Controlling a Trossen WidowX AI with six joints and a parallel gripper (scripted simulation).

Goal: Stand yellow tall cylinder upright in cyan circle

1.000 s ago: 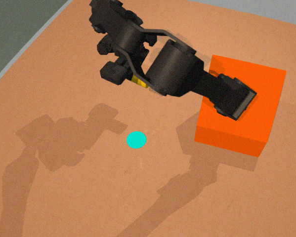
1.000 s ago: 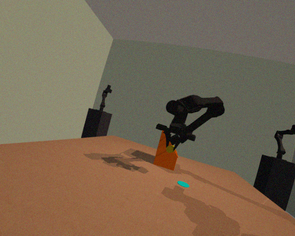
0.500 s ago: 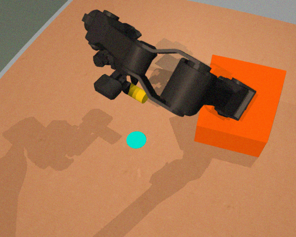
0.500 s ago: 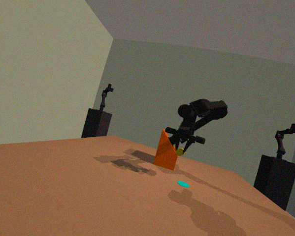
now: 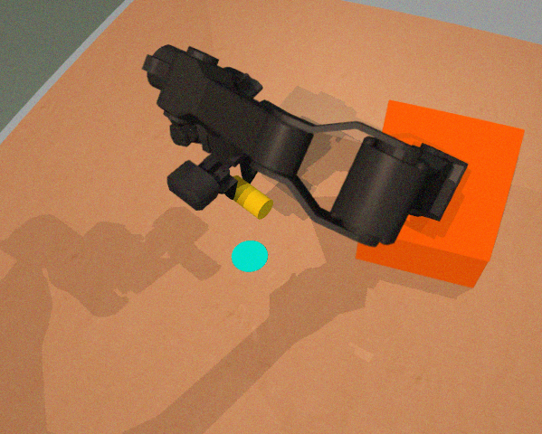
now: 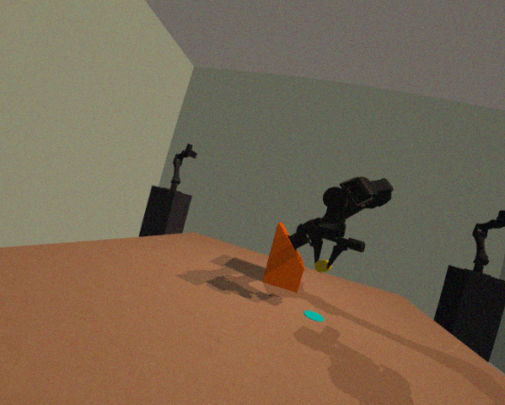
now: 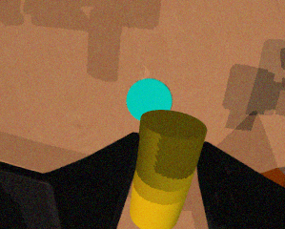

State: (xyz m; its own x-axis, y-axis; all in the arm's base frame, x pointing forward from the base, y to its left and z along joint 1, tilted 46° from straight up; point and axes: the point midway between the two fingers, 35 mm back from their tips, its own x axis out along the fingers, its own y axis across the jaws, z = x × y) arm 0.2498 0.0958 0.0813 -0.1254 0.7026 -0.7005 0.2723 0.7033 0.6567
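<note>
Right now my gripper tip is 10 mm past the cyan circle, 20 mm to the right of it and 150 mm above it. The rest, counted from my gripper tip: yellow tall cylinder 20 mm behind, 10 mm to the left.
</note>
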